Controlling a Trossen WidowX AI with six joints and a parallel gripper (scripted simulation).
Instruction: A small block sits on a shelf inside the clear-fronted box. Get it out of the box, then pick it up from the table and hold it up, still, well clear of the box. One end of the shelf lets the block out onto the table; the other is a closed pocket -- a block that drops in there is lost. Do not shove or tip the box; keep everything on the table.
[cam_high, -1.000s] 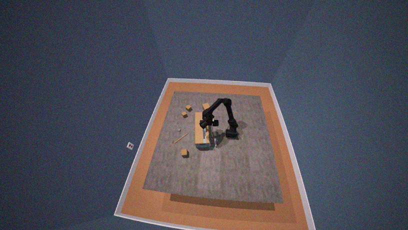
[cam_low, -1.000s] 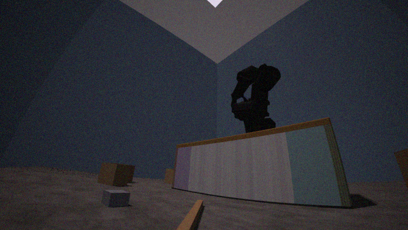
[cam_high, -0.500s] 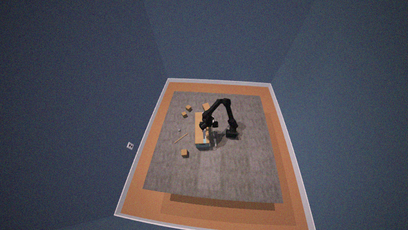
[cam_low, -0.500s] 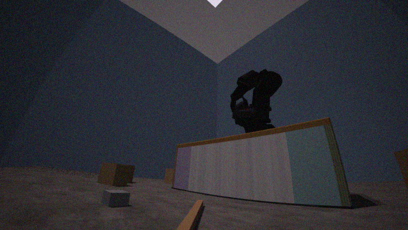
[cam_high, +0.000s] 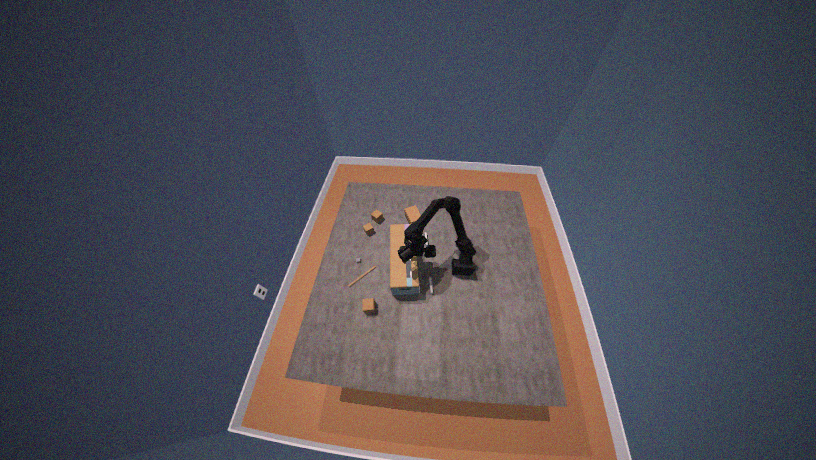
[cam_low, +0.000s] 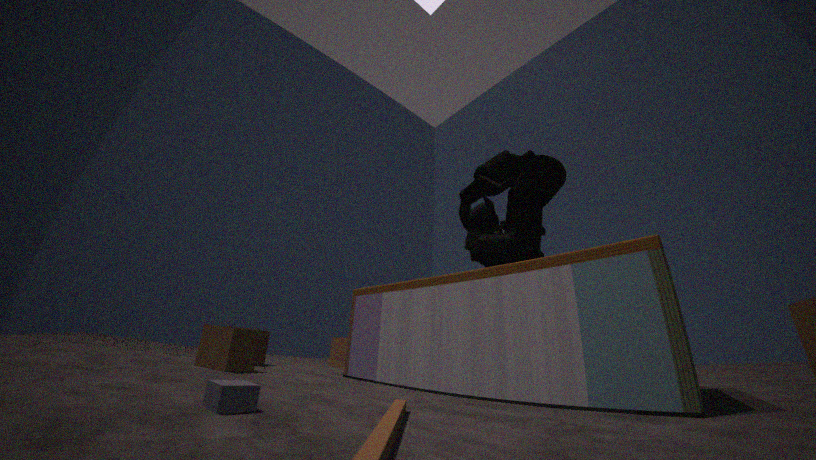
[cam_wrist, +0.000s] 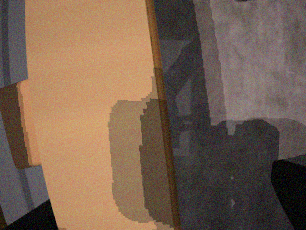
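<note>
Right now my gripper tip is 50 mm short of the orange block, 30 mm to the left of it and 10 mm above it. Round my gripper tip: grey cube: 350 mm ahead, 90 mm below; stick: 310 mm ahead, 90 mm to the left, 90 mm below; long box: 40 mm ahead, 30 mm below.
</note>
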